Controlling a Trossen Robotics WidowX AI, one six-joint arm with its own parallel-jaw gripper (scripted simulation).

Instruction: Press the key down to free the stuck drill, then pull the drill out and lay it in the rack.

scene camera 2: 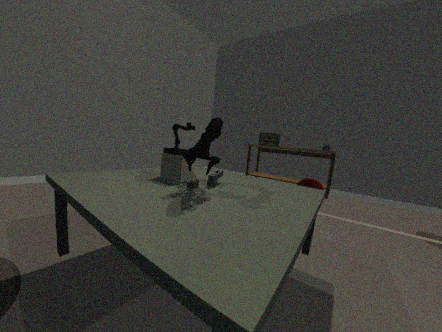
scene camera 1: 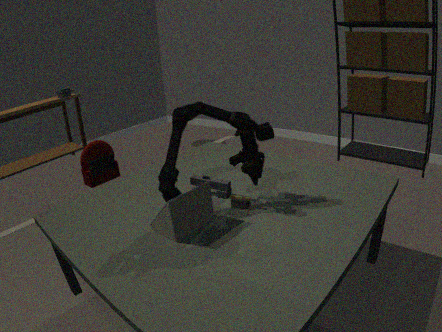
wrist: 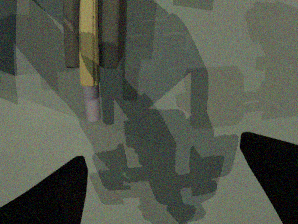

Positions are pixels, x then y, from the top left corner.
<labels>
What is my gripper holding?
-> Nothing.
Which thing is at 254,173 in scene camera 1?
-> My gripper.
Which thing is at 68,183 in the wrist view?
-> My gripper.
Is my gripper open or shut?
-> Open.
</labels>
